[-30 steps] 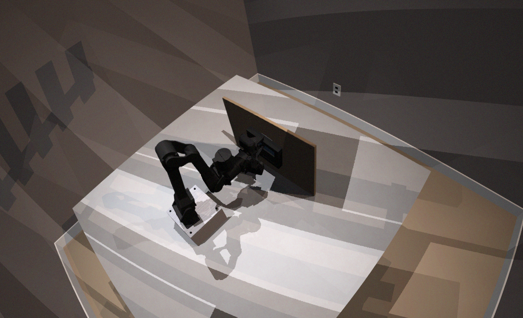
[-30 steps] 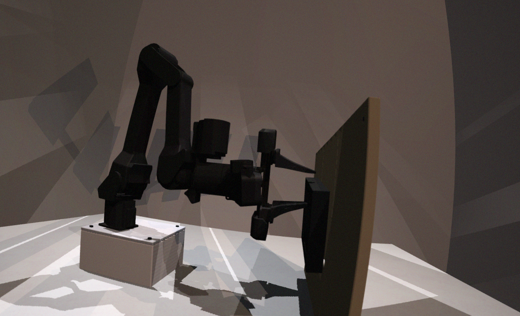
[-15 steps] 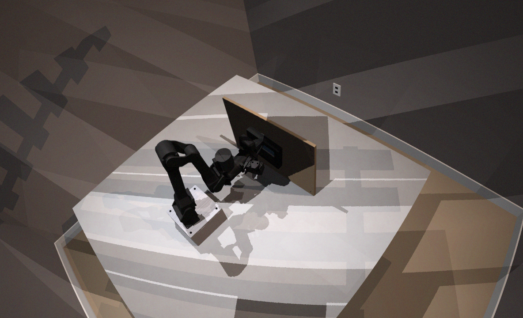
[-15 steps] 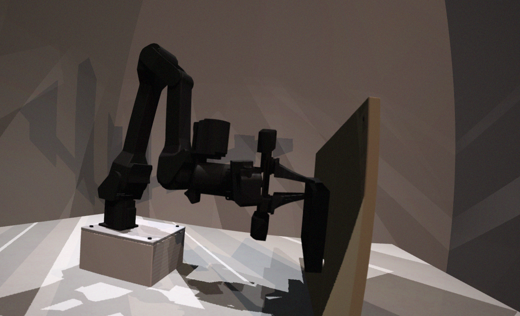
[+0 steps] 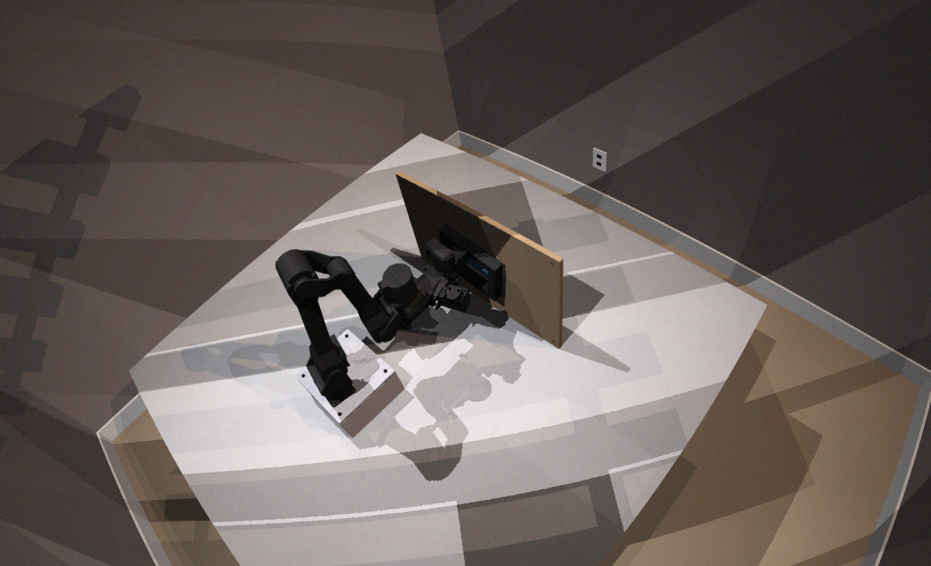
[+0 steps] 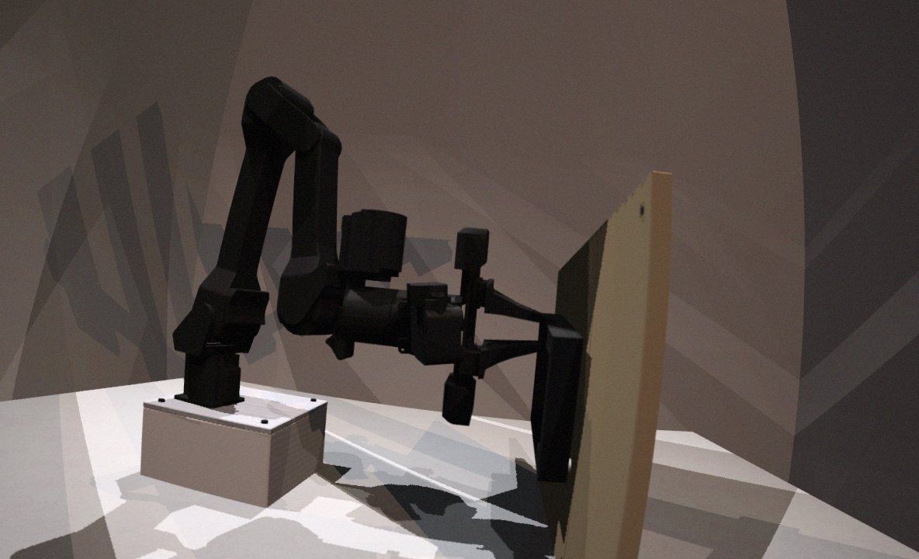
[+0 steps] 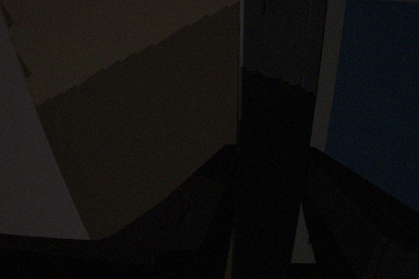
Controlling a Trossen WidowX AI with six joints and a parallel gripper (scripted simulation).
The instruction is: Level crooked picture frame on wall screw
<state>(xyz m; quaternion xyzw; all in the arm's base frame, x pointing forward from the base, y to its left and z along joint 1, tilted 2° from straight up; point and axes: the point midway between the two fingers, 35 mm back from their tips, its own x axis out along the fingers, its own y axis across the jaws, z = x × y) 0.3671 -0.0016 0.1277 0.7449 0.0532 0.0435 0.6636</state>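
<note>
The picture frame is 50 mm below my gripper tip, 10 mm to the left of it and 10 mm ahead of it. The rest, counted from my gripper tip: wooden board: 60 mm below, 20 mm ahead, 10 mm to the left.
</note>
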